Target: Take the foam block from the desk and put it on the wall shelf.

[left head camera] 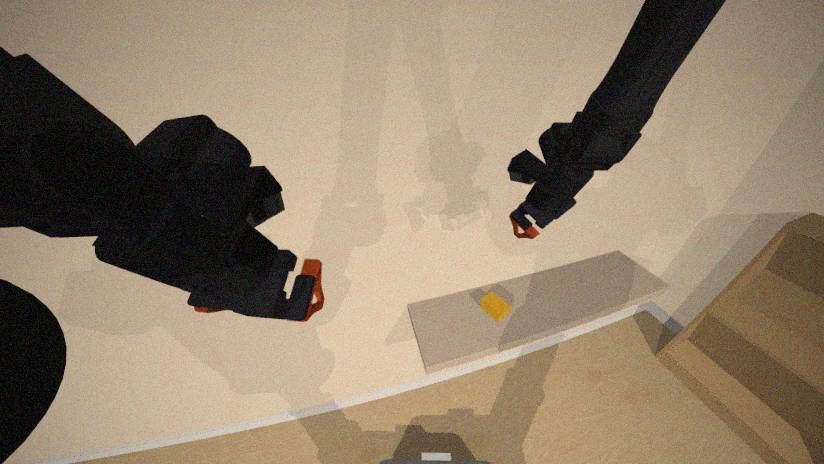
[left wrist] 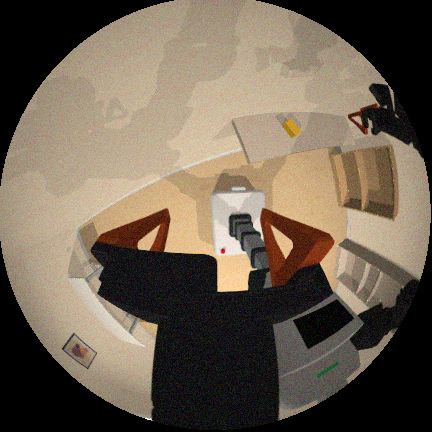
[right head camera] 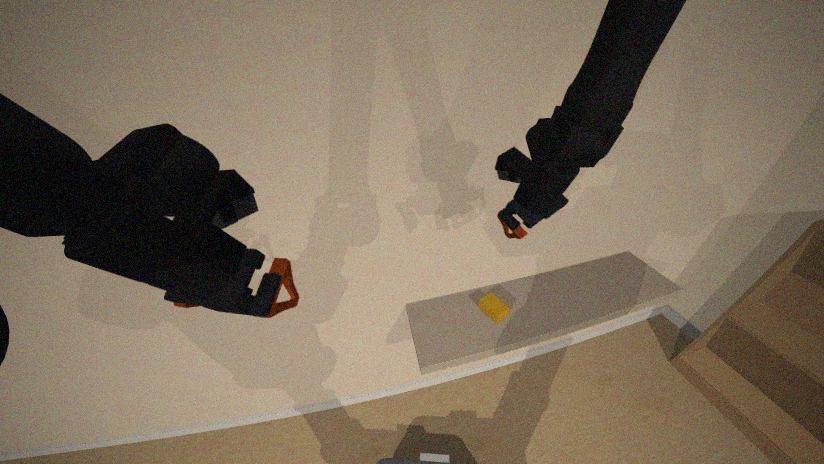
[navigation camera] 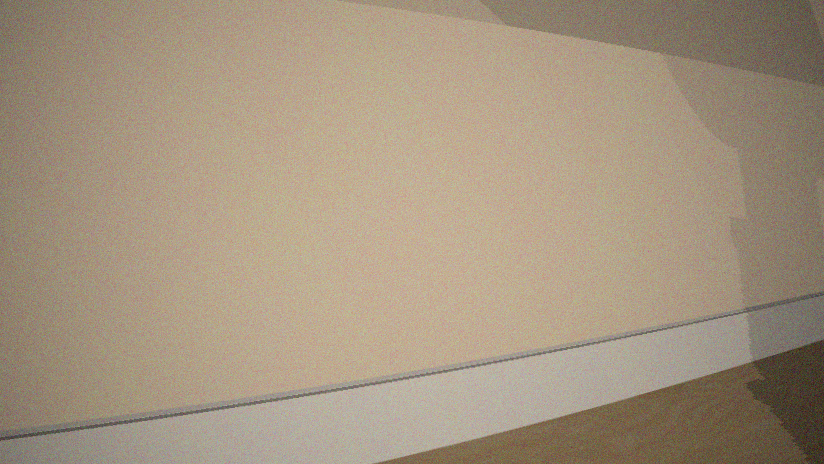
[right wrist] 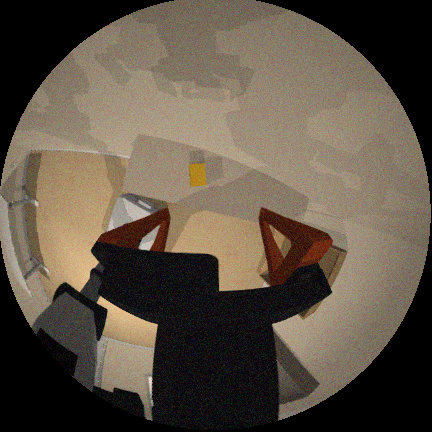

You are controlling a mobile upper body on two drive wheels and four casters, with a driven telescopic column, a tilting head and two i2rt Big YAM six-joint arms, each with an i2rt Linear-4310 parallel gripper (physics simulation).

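The yellow foam block (left head camera: 494, 306) (right head camera: 493, 307) (left wrist: 291, 128) (right wrist: 198, 175) rests on the grey wall shelf (left head camera: 582, 288) (right head camera: 582, 293) (left wrist: 260, 140) (right wrist: 155, 165), left of the shelf's middle in the head views. My right gripper (left head camera: 525, 231) (right head camera: 513, 231) (right wrist: 213, 212) is open and empty, apart from the block and above it in the head pictures. In the right wrist view the block shows beyond the two spread fingertips. My left gripper (left head camera: 259, 306) (right head camera: 233, 303) (left wrist: 214, 212) is open and empty, well to the left of the shelf. The desk cannot be made out.
A brown open-fronted shelf unit (left wrist: 393, 185) stands by the wall near the shelf's right end in the left wrist view. My white base (left wrist: 220, 215) stands on the wooden floor (left wrist: 300, 200). A framed picture (left wrist: 79, 351) hangs at the lower left there.
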